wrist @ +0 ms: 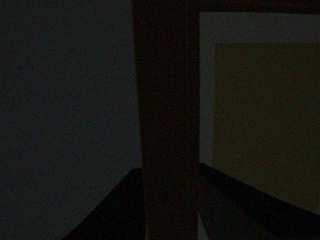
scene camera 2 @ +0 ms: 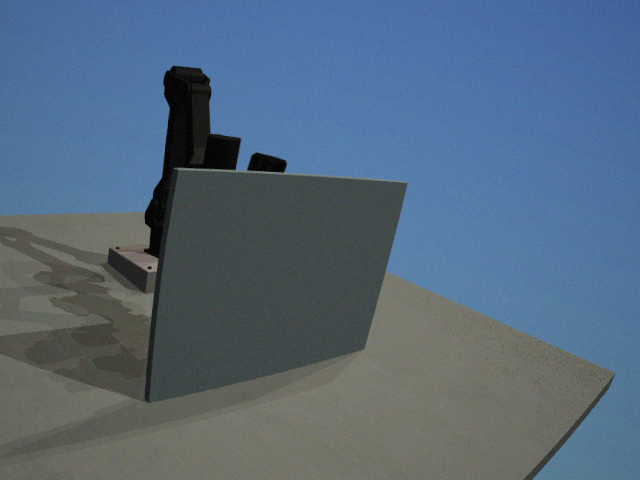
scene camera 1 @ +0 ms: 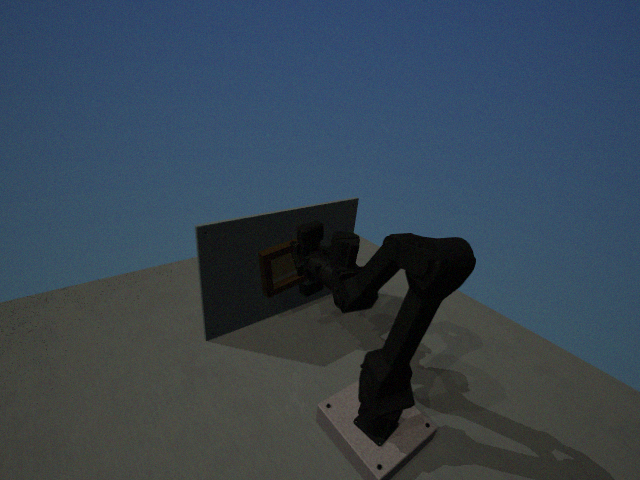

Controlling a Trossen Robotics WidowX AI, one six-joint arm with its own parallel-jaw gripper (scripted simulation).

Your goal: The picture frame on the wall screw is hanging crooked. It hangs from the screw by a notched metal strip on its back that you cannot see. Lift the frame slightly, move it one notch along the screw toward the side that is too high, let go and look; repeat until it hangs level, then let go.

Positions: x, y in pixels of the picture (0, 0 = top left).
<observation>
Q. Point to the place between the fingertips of my gripper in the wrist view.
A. At 167, 176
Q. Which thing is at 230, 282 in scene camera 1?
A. A grey wall panel.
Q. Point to a grey wall panel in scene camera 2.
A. At 259, 272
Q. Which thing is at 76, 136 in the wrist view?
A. A grey wall panel.
</observation>
